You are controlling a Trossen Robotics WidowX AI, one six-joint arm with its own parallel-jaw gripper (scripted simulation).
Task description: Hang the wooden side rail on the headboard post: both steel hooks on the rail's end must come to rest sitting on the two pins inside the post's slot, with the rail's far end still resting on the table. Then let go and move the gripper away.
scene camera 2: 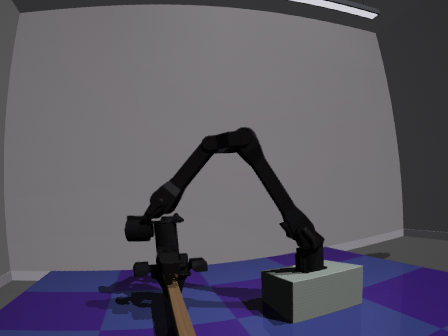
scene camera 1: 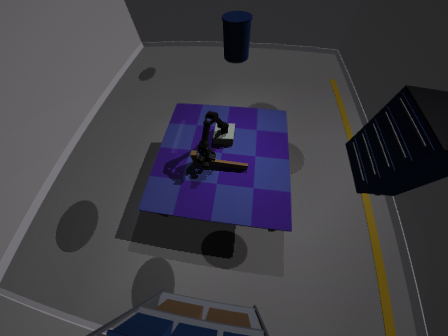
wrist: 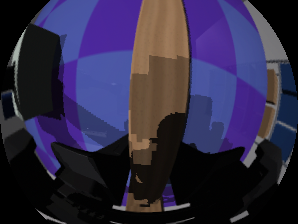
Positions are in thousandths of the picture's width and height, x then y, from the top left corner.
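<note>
You'd find my gripper (scene camera 2: 387, 885) on that camera, and the wrist one gets the gripper too (wrist: 502, 600). There's also a wooden side rail (wrist: 535, 364) that I can see.
</note>
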